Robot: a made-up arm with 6 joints. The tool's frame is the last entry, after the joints.
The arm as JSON. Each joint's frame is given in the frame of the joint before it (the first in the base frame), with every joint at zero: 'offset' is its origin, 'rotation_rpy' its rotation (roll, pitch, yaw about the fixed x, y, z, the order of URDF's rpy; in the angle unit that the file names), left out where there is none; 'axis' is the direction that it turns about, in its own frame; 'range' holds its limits. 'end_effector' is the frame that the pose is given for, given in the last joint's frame.
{
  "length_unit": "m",
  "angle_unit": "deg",
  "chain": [
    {
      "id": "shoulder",
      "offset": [
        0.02,
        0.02,
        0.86
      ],
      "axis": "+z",
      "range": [
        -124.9,
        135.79
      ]
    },
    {
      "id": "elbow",
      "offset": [
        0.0,
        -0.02,
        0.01
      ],
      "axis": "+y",
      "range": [
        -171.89,
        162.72
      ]
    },
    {
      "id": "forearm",
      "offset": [
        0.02,
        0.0,
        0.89
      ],
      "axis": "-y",
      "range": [
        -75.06,
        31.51
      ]
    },
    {
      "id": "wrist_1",
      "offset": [
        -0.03,
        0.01,
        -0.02
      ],
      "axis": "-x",
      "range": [
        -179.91,
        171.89
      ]
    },
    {
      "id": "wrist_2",
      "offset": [
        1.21,
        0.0,
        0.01
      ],
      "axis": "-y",
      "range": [
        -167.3,
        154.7
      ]
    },
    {
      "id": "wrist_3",
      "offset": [
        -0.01,
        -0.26,
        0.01
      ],
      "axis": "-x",
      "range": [
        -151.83,
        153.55
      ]
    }
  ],
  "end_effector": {
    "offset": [
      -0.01,
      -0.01,
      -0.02
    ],
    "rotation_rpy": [
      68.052,
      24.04,
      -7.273
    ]
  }
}
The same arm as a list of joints. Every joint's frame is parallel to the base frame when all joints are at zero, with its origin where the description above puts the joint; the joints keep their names.
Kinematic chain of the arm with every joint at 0, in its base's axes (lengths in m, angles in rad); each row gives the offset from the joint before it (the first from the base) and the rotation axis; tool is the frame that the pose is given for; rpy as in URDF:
shoulder: xyz 0.02 0.02 0.86 axis +z
elbow: xyz 0 -0.02 0.01 axis +y
forearm: xyz 0.02 0 0.89 axis -y
wrist_1: xyz -0.03 0.01 -0.02 axis -x
wrist_2: xyz 1.21 0 0.01 axis -y
wrist_3: xyz -0.01 -0.26 0.01 axis -x
tool: xyz -0.01 -0.01 -0.02 rpy 1.1877 0.4196 -0.1269
Joint limits (rad, base to tool): -2.1799..2.37 -3..2.84 -1.31..0.55 -3.14..3 -2.9199..2.7 -2.6499..2.68

